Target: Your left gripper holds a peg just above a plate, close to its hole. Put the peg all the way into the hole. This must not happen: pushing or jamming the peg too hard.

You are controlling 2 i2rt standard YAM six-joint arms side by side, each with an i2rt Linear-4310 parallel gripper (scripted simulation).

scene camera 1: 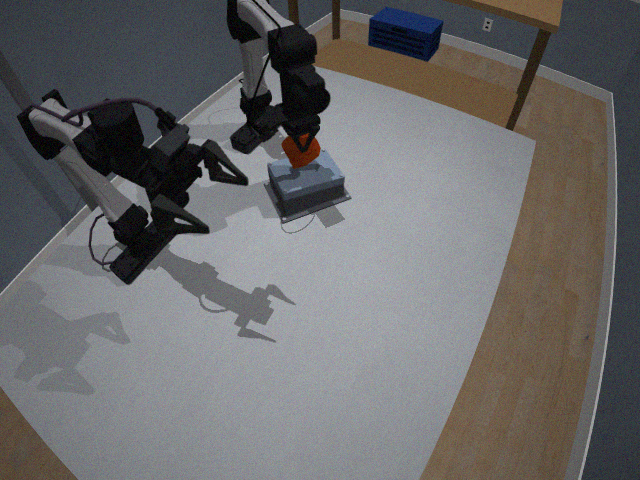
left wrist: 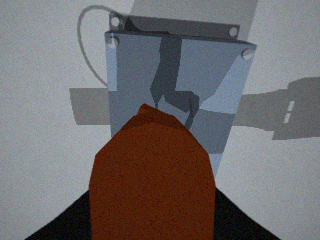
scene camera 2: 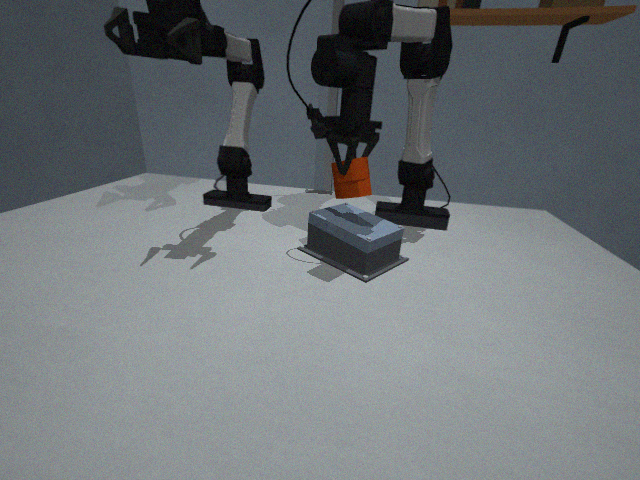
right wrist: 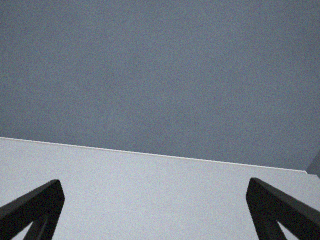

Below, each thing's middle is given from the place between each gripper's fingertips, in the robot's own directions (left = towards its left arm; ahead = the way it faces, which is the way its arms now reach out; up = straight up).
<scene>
I see my left gripper 12 cm above the blue-grey plate [scene camera 2: 348, 223] and 2 cm to the right of it. Round my left hand: orange peg [scene camera 2: 356, 183] 2 cm below, 1 cm to the left.
My right gripper [scene camera 1: 229, 204] is now 110 mm past the orange peg, 350 mm to the right of it and 220 mm above it. From my right hand the other things lie so: blue-grey plate 110 mm behind, 360 mm to the left, 320 mm below.
</scene>
